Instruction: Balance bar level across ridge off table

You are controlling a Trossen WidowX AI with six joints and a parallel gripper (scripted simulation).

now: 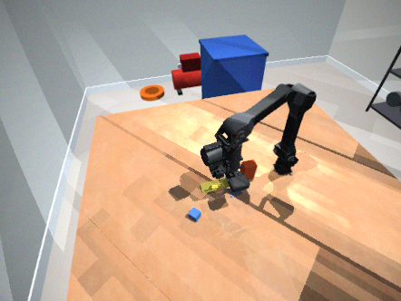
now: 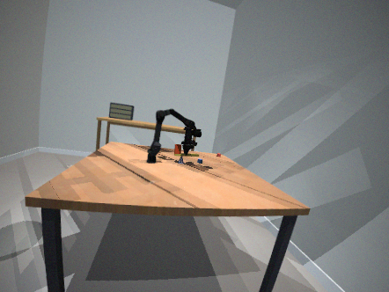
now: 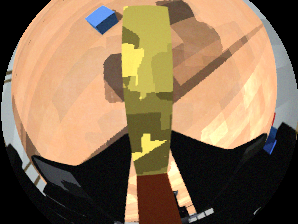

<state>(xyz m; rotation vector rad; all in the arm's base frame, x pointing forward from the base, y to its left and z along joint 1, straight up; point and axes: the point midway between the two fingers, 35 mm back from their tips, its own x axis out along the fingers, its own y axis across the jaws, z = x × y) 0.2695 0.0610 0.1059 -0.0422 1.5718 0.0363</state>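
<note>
The dark ridge lies 3 cm behind my gripper tip and 4 cm below it. Round my gripper tip: small red piece 47 cm ahead, 44 cm to the left, 6 cm below; then small blue cube 15 cm ahead, 7 cm to the left, 6 cm below.
</note>
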